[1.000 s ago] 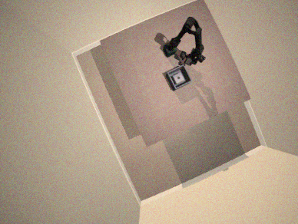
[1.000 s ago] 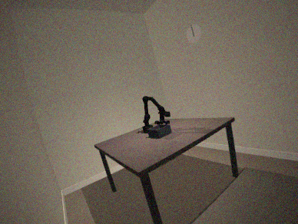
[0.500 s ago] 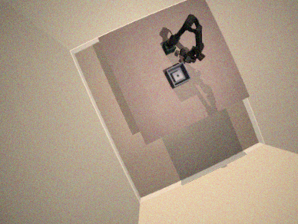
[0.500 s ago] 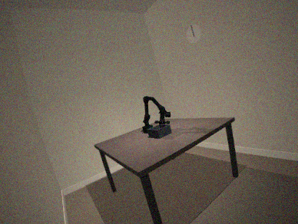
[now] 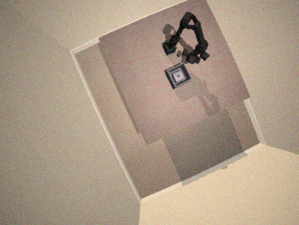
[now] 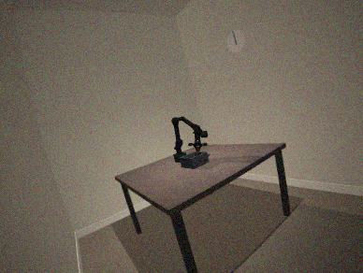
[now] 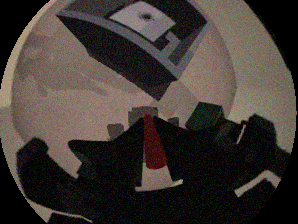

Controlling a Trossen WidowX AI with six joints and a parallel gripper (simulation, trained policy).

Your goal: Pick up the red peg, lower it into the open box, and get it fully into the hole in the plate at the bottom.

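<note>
My gripper tip is 130 mm short of the pale plate, 130 mm to the left of it and 20 mm above it. Also, from my gripper tip: open box (130 mm ahead, 130 mm to the right, 40 mm below); red peg (10 mm to the left, 20 mm above).
</note>
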